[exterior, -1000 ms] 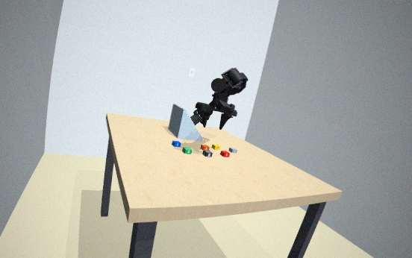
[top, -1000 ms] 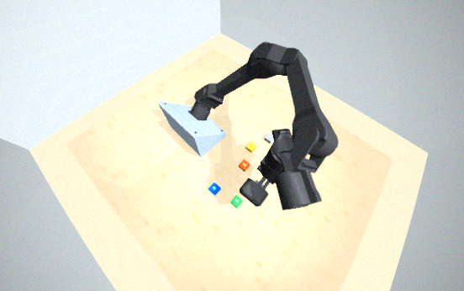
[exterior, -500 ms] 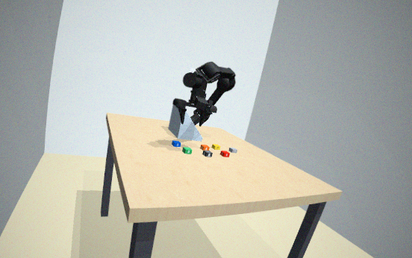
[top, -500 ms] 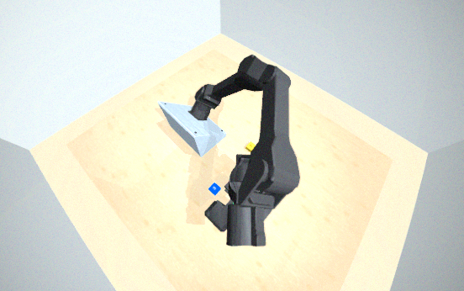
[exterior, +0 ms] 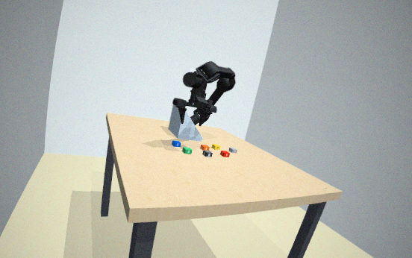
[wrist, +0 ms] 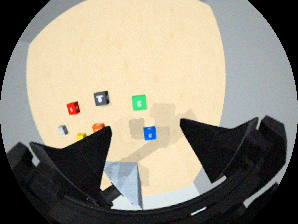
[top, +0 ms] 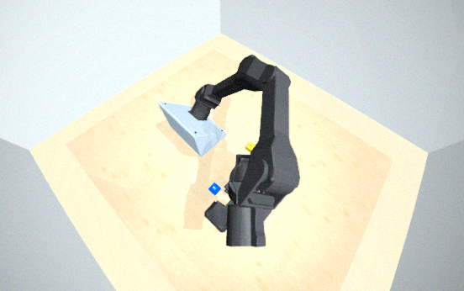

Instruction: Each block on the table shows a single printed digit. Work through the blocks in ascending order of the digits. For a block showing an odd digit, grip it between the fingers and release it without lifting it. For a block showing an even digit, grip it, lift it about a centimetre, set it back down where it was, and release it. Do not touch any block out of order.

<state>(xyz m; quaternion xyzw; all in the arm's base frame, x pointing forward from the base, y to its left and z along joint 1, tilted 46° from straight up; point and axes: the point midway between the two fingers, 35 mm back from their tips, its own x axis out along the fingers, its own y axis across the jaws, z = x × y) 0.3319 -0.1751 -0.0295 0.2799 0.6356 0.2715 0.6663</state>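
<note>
Now: the red block 20 cm to the left of my gripper tip, 11 cm below it and 1 cm ahead of it. Also, from my gripper tip: blue block (11 cm below, 9 cm behind, 1 cm to the right); green block (11 cm below, 1 cm to the left); dark grey block (11 cm below, 10 cm to the left, 2 cm ahead).
</note>
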